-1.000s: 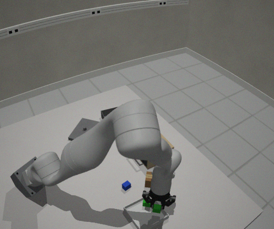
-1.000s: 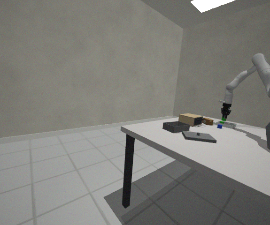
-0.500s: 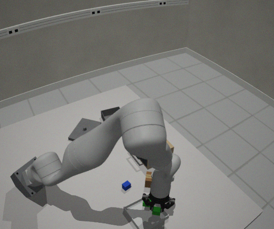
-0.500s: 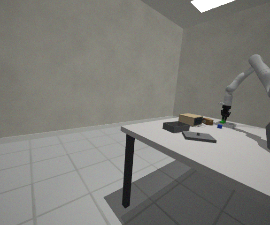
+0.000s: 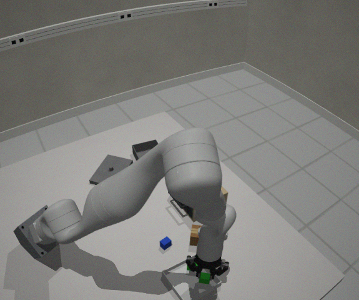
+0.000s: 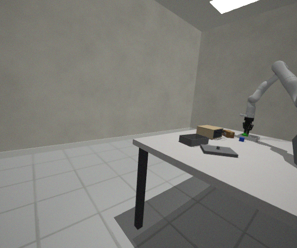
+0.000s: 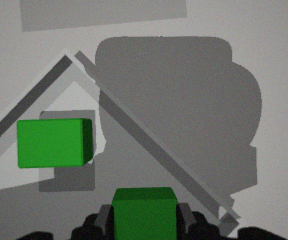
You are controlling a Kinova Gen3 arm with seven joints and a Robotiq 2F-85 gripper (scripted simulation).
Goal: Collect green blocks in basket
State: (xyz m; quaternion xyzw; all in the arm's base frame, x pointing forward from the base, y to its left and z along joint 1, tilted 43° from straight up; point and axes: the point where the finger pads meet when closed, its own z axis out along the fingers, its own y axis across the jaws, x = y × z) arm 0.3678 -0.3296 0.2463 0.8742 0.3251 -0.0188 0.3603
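The grey basket lies 40 mm below my hand, 30 mm to the left of it and 30 mm behind it. From my hand the other things lie so: blue block: 210 mm to the left, 40 mm below; red block: 140 mm ahead, 110 mm to the left, 40 mm below; darker brown wooden box: 130 mm to the left, 130 mm ahead, 20 mm below.
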